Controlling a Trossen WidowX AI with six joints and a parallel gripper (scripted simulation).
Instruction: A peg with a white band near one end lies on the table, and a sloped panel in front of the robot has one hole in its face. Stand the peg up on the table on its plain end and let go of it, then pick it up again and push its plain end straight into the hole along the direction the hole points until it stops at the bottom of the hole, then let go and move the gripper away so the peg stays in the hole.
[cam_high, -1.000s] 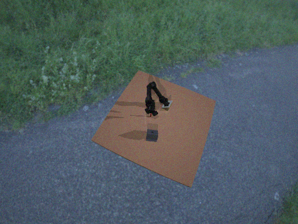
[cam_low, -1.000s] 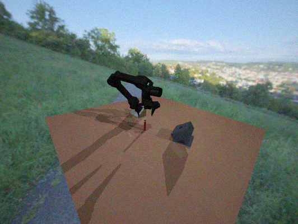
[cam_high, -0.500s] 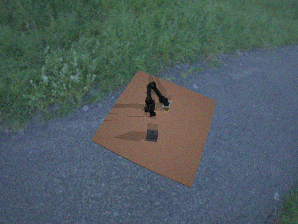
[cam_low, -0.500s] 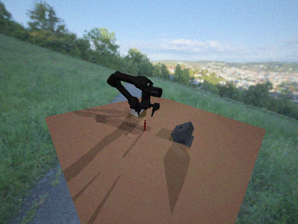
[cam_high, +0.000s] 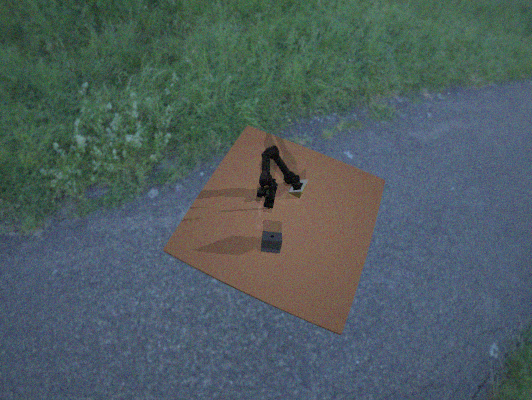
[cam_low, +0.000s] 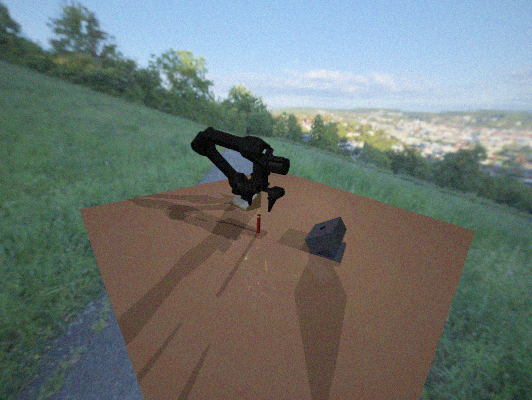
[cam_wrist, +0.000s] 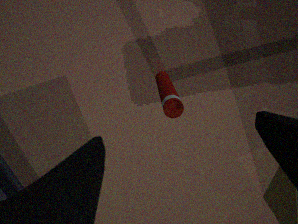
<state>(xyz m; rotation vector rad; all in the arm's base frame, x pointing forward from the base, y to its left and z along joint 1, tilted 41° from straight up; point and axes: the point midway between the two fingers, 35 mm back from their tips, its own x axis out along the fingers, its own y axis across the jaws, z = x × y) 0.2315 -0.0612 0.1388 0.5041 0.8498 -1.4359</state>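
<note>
My gripper tip is 5 cm above the red peg. Also, from my gripper tip: dark sloped panel 24 cm ahead, 12 cm to the left, 5 cm below.
</note>
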